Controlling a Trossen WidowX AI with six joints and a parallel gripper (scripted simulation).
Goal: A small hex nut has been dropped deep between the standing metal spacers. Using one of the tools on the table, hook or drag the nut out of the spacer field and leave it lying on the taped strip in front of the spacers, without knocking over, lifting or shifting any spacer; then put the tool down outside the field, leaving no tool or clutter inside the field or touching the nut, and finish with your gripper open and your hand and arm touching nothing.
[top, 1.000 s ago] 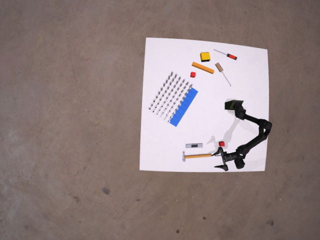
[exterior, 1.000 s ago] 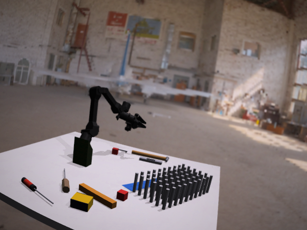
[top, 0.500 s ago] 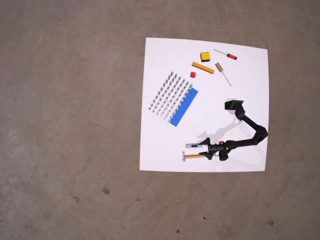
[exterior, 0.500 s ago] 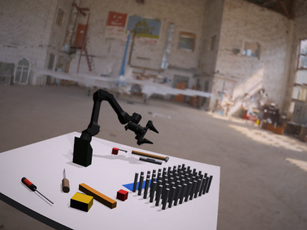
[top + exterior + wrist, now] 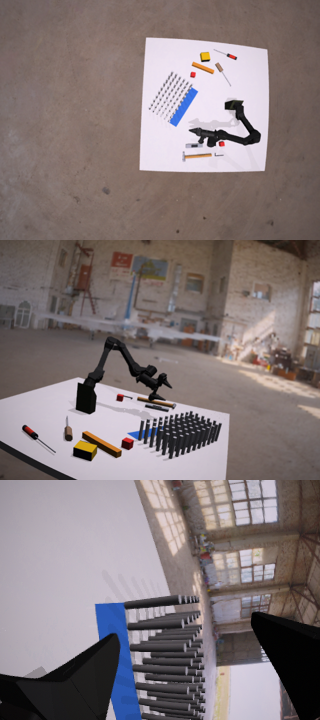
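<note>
My gripper tip is 370 mm past the hook tool, 530 mm to the left of it and 150 mm above it. From my gripper tip the other things lie so: orange bar 150 mm behind, 590 mm to the right, 140 mm below; then blue taped strip 30 mm ahead, 210 mm to the right, 160 mm below; then grey bar tool 90 mm behind, 150 mm to the left, 150 mm below.
</note>
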